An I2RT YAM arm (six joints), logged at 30 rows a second.
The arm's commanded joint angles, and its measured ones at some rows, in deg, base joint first. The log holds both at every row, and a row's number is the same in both.
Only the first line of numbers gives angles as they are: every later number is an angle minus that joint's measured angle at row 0.
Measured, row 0:
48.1 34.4 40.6 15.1 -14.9 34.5
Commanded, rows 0 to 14:
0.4 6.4 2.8 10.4 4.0 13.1
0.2 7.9 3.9 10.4 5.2 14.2
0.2 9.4 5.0 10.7 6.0 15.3
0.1 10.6 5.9 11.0 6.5 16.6
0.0 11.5 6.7 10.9 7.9 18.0
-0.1 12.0 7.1 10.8 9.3 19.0
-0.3 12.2 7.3 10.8 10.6 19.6
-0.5 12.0 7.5 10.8 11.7 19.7
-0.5 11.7 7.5 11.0 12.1 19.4
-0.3 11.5 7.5 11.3 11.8 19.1
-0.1 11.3 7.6 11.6 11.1 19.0
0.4 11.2 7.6 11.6 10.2 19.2
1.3 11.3 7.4 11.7 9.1 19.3
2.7 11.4 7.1 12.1 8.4 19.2
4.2 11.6 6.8 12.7 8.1 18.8
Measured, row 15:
0.7 12.1 4.6 8.0 9.1 18.1
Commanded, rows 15 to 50:
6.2 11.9 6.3 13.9 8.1 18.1
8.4 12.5 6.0 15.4 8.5 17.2
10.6 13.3 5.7 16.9 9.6 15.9
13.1 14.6 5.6 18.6 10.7 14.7
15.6 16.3 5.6 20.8 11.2 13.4
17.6 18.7 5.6 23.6 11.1 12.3
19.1 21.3 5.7 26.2 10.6 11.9
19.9 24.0 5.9 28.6 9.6 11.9
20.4 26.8 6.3 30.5 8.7 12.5
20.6 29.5 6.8 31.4 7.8 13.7
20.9 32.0 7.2 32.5 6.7 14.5
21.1 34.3 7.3 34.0 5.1 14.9
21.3 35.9 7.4 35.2 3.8 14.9
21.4 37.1 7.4 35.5 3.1 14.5
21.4 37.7 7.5 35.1 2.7 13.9
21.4 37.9 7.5 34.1 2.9 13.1
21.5 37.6 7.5 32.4 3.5 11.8
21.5 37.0 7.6 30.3 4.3 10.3
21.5 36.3 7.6 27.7 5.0 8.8
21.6 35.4 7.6 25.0 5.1 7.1
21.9 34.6 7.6 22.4 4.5 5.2
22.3 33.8 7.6 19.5 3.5 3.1
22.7 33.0 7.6 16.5 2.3 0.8
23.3 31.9 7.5 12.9 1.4 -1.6
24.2 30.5 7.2 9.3 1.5 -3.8
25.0 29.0 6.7 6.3 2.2 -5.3
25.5 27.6 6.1 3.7 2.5 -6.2
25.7 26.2 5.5 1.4 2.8 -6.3
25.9 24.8 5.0 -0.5 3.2 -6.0
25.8 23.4 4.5 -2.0 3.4 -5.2
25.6 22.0 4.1 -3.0 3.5 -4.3
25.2 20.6 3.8 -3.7 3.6 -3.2
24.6 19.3 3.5 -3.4 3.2 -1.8
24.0 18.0 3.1 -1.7 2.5 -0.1
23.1 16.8 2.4 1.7 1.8 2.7
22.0 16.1 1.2 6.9 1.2 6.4
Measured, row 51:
24.3 19.8 3.8 2.0 3.7 -1.4
